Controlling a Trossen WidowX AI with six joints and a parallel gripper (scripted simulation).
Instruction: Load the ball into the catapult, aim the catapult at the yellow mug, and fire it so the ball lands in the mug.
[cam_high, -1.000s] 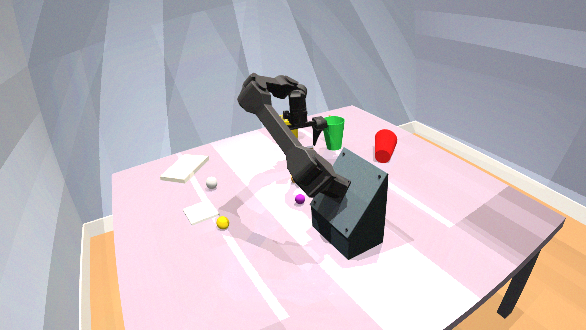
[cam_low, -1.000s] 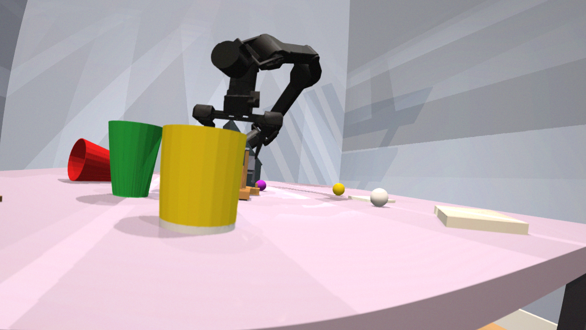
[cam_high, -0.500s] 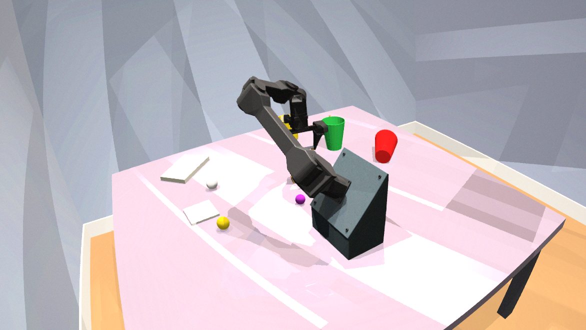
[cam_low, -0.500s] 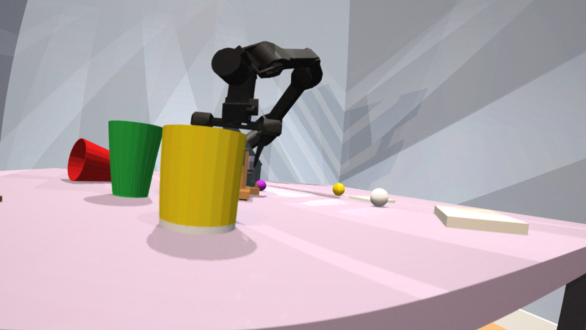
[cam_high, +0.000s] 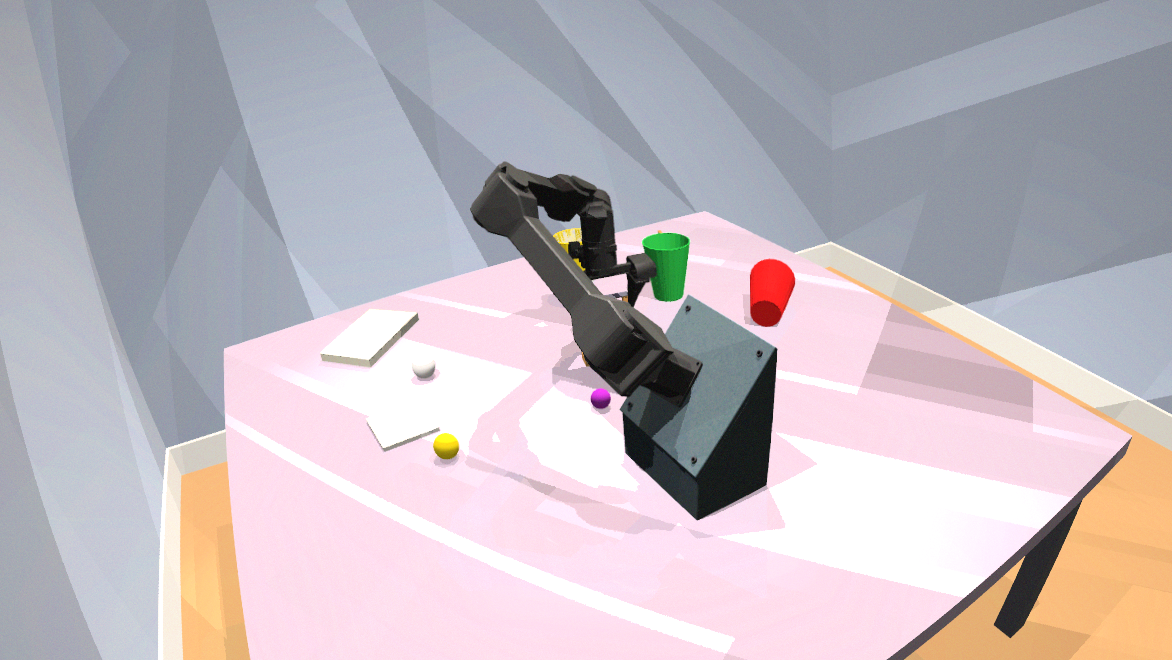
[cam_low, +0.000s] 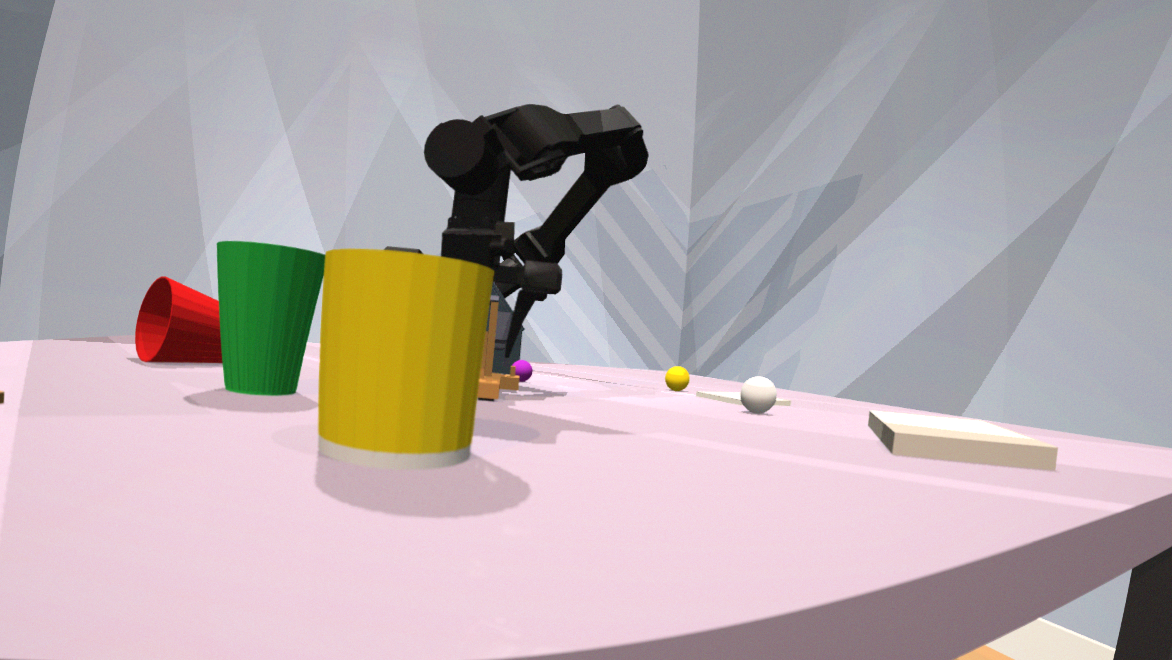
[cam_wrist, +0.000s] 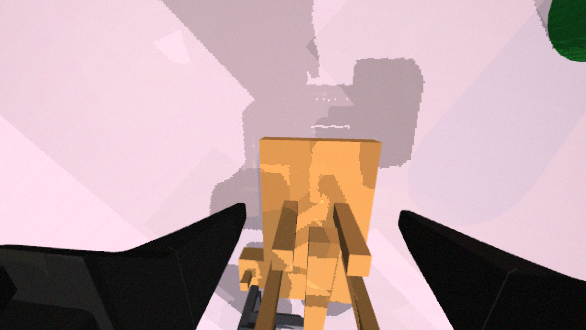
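Right now my gripper tip is 180 mm past the magenta ball, 130 mm to the right of it and 30 mm above it. The rest, counted from my gripper tip: yellow mug 260 mm ahead, 100 mm to the right, 10 mm below; then green cup 190 mm to the right, 60 mm ahead, 10 mm below; then wooden catapult 60 mm behind, 40 mm to the left, 10 mm above.
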